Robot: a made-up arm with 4 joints. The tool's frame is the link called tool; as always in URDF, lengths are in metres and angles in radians.
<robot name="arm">
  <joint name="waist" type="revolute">
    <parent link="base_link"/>
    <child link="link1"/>
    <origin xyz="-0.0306 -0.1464 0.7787" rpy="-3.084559 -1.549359 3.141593"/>
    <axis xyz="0 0 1"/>
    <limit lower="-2.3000" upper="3.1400" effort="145" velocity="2.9"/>
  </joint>
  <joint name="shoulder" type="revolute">
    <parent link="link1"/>
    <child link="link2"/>
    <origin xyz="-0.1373 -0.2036 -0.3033" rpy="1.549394 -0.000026 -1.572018"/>
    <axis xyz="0 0 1"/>
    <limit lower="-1.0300" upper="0.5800" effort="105" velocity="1.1"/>
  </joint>
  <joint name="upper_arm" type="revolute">
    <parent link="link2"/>
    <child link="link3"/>
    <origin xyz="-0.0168 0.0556 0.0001" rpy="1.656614 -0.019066 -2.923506"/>
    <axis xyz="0 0 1"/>
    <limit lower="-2.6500" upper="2.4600" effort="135" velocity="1.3"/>
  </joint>
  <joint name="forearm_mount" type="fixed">
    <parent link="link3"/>
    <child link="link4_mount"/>
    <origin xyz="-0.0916 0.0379 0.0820"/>
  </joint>
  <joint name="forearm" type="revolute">
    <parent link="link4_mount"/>
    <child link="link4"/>
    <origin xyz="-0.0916 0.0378 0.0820" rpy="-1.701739 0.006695 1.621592"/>
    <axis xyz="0 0 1"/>
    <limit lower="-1.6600" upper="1.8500" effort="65" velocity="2.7"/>
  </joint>
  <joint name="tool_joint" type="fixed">
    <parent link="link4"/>
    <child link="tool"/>
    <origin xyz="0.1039 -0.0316 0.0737" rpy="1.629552 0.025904 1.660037"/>
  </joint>
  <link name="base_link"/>
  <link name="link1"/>
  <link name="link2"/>
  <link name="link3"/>
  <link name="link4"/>
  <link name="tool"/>
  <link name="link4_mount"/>
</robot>
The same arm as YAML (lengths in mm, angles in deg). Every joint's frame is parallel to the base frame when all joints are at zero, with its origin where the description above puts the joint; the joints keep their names.
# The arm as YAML. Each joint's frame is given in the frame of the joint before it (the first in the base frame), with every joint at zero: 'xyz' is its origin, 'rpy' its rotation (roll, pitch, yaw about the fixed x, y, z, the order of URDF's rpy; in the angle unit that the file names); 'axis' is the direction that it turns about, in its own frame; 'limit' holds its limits. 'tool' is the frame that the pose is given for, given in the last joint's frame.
units:
  length: mm
  angle: deg
joints:
  - name: waist
    type: revolute
    origin:
      xyz: [-30.6, -146.4, 778.7]
      rpy: [0.0, 0.0, 0.0]
    axis: [-0.998145, -0.057003, -0.021401]
    limit:
      lower: -131.78
      upper: 179.91
  - name: shoulder
    type: revolute
    origin:
      xyz: [317.3, -186.0, -130.5]
      rpy: [0.0, 0.0, 0.0]
    axis: [0.0, 0.0, -1.0]
    limit:
      lower: -59.01
      upper: 33.23
  - name: upper_arm
    type: revolute
    origin:
      xyz: [-56.5, 13.6, -0.1]
      rpy: [0.0, 0.0, 0.0]
    axis: [-0.983162, 0.161394, 0.085697]
    limit:
      lower: -151.83
      upper: 140.95
  - name: forearm
    type: revolute
    origin:
      xyz: [-197.2, -154.7, -57.9]
      rpy: [0.0, 0.0, 0.0]
    axis: [-0.025901, -0.997939, 0.058702]
    limit:
      lower: -95.11
      upper: 106.0
tool:
  origin:
    xyz: [-42.6, -78.4, -96.2]
    rpy: [-180.0, 0.0, 0.0]

